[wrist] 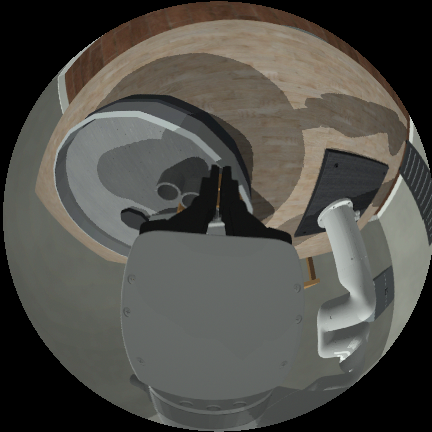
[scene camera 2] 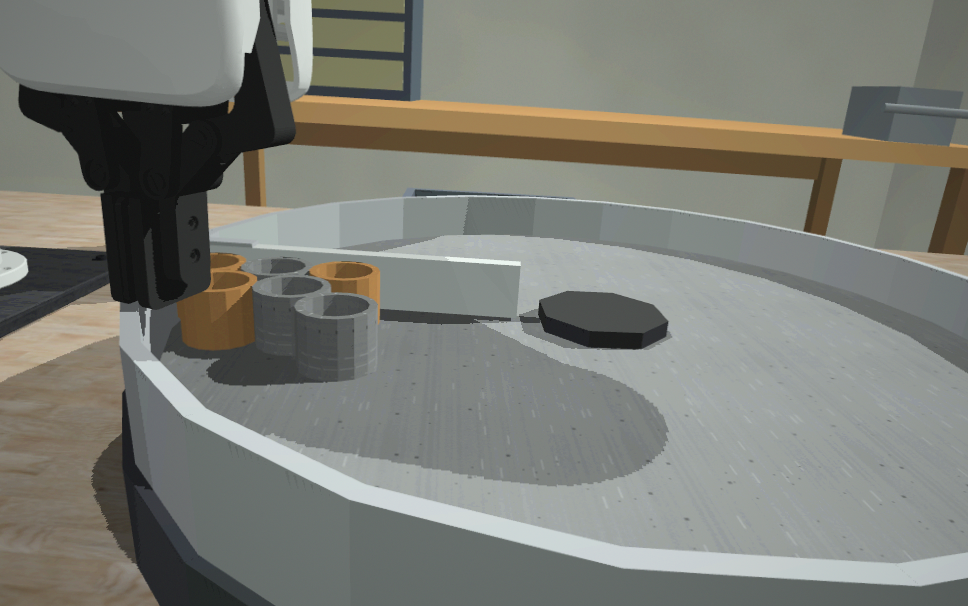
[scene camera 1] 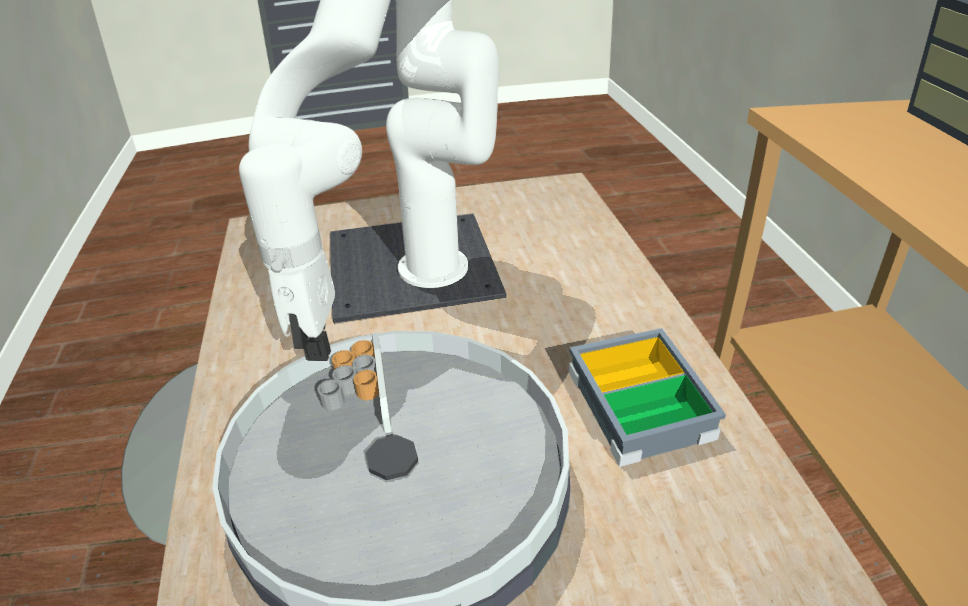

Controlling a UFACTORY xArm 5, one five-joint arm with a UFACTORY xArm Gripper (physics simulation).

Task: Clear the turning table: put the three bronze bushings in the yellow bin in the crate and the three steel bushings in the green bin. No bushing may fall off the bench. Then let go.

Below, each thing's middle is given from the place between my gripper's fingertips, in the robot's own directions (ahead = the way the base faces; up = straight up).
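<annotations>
With the turning table (scene camera 2: 570, 395) as the reference, my hand is 4 cm above it, 4 cm to the right of it and still 23 cm short of it. There is also the crate (scene camera 1: 647, 399), which, counted from my hand, is 40 cm to the left, 19 cm ahead and 6 cm below.
</annotations>
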